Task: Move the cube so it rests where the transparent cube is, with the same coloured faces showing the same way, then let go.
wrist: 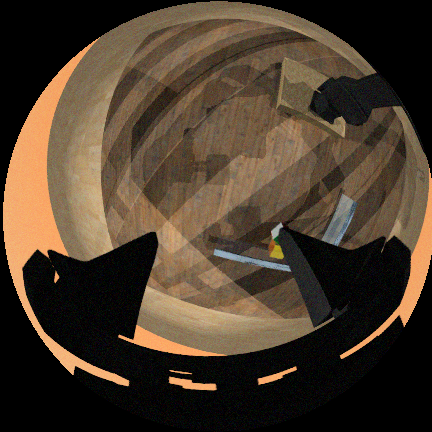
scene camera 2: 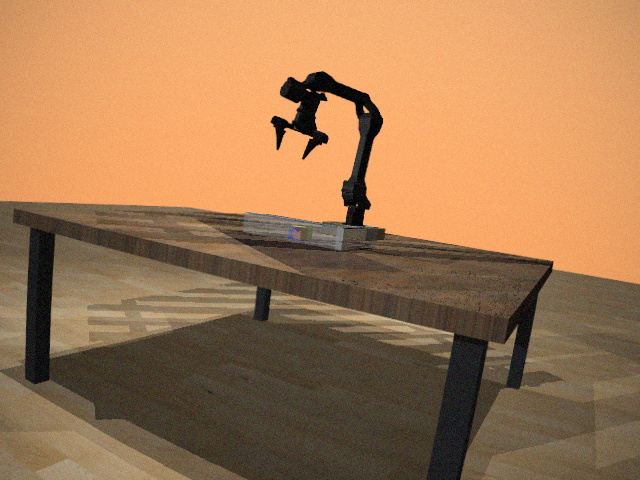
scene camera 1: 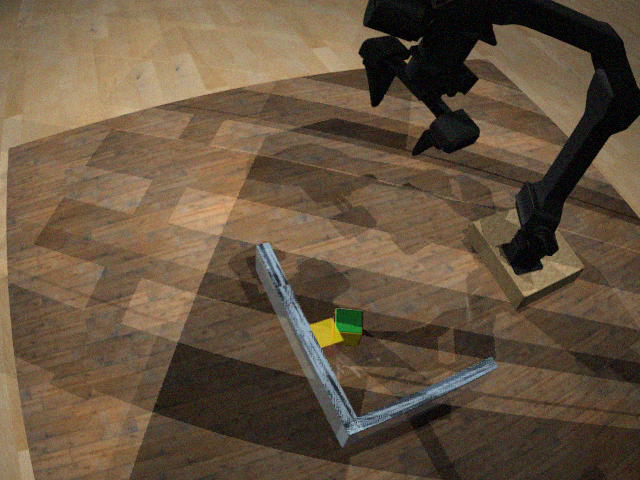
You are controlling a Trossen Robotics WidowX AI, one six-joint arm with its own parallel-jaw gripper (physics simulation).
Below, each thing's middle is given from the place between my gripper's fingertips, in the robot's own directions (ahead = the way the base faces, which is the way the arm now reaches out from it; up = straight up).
Now: hand 40 mm short of the grey L-shaped frame (scene camera 1: 349, 429), 160 mm to the right of it and 220 mm above it. Round my hand: transparent cube (scene camera 1: 328, 336) (120 mm ahead, 170 mm to the left, 230 mm below).
